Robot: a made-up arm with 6 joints. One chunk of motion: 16 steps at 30 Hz.
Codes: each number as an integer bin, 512 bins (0 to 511) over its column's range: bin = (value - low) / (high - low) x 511, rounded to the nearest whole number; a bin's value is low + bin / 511 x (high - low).
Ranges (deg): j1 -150.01..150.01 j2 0..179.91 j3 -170..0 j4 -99.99..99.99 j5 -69.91..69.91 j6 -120.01..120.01
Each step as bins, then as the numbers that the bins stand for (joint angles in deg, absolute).
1 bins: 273 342 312 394 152 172
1 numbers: 10.27 120.41 -66.20 54.20 -28.32 -39.22
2 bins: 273 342 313 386 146 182
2 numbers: 10.27 120.41 -65.87 51.07 -29.96 -34.52
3 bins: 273 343 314 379 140 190
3 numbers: 10.27 120.76 -65.54 48.33 -31.60 -30.77
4 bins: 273 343 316 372 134 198
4 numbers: 10.27 120.76 -64.87 45.59 -33.24 -27.01
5 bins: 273 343 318 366 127 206
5 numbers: 10.27 120.76 -64.21 43.24 -35.16 -23.25
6 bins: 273 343 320 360 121 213
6 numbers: 10.27 120.76 -63.54 40.90 -36.80 -19.96
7 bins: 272 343 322 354 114 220
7 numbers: 9.69 120.76 -62.88 38.55 -38.72 -16.67
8 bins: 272 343 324 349 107 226
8 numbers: 9.69 120.76 -62.21 36.59 -40.63 -13.86
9 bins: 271 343 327 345 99 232
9 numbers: 9.10 120.76 -61.21 35.03 -42.82 -11.04
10 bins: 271 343 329 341 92 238
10 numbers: 9.10 120.76 -60.55 33.46 -44.74 -8.22
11 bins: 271 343 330 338 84 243
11 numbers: 9.10 120.76 -60.22 32.29 -46.93 -5.87
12 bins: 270 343 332 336 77 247
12 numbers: 8.51 120.76 -59.55 31.50 -48.84 -3.99
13 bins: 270 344 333 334 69 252
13 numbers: 8.51 121.11 -59.22 30.72 -51.03 -1.64
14 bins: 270 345 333 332 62 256
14 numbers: 8.51 121.47 -59.22 29.94 -52.95 0.23
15 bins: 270 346 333 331 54 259
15 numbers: 8.51 121.82 -59.22 29.55 -55.13 1.64
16 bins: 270 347 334 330 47 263
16 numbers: 8.51 122.17 -58.88 29.16 -57.05 3.52
